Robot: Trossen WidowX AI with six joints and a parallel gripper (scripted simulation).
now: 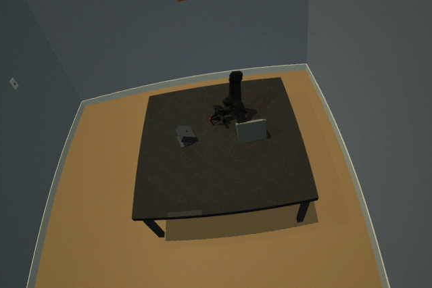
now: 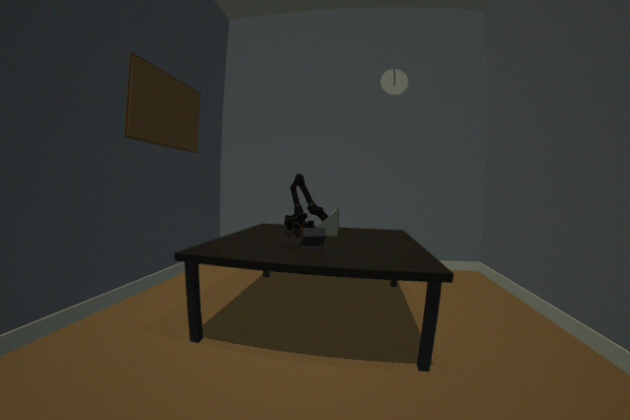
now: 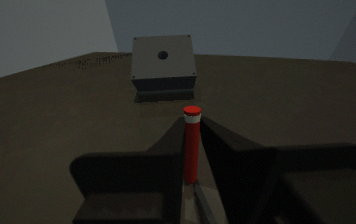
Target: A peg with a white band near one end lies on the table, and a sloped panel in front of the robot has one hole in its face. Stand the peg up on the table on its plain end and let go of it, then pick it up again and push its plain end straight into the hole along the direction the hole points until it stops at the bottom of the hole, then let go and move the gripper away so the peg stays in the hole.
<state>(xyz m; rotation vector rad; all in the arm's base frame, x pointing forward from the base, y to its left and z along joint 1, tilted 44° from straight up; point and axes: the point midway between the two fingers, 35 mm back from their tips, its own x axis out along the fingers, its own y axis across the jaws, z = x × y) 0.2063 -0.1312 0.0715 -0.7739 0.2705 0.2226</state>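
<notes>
Now: the peg 10 mm below my gripper tip. Also, from my gripper tip: grey sloped panel: 200 mm ahead, 100 mm to the left, 10 mm below.
</notes>
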